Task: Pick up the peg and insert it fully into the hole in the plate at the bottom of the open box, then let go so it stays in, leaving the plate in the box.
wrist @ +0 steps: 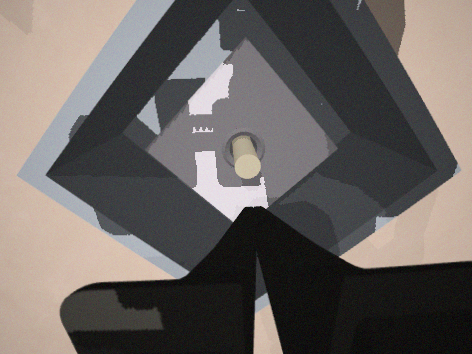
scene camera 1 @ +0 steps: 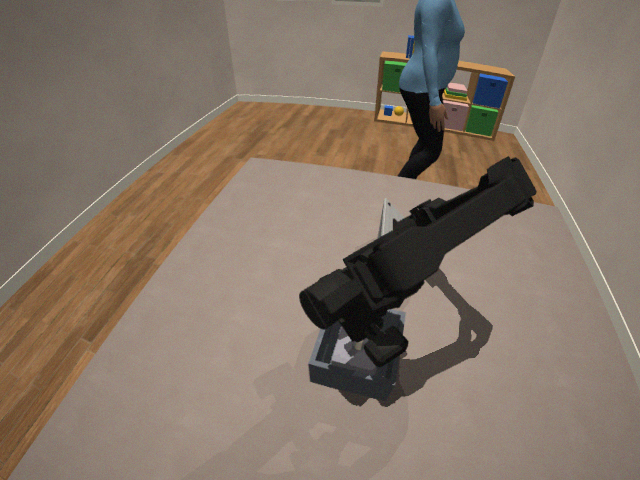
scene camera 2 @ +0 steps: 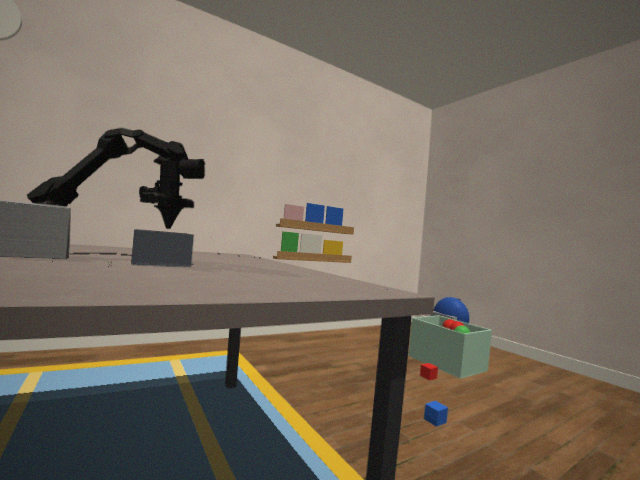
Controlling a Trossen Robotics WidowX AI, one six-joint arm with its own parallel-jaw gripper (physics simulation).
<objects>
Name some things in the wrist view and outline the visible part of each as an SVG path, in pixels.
My gripper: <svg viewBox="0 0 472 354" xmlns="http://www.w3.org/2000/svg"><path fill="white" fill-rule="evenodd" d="M59 310L61 322L77 354L254 354L257 250L283 354L472 354L472 261L361 268L312 242L264 207L244 207L211 252L183 278L88 284L67 296Z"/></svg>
A dark grey box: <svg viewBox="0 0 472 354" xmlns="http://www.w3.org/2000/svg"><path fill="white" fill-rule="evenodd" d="M257 250L255 314L270 304ZM16 176L176 279L183 278L211 252L233 221L145 149L245 37L338 148L266 208L312 242L340 257L462 170L408 73L364 0L136 0L80 79Z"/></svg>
A cream peg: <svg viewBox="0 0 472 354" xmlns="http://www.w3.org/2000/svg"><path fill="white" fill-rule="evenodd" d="M242 135L232 141L234 166L238 176L250 179L259 173L261 163L250 137Z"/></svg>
A light square plate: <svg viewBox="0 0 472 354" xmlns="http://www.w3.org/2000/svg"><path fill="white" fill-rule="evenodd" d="M246 37L145 149L233 222L244 207L262 206L265 209L268 208L338 149ZM242 135L250 137L261 163L259 173L250 179L238 176L234 166L232 141Z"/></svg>
</objects>
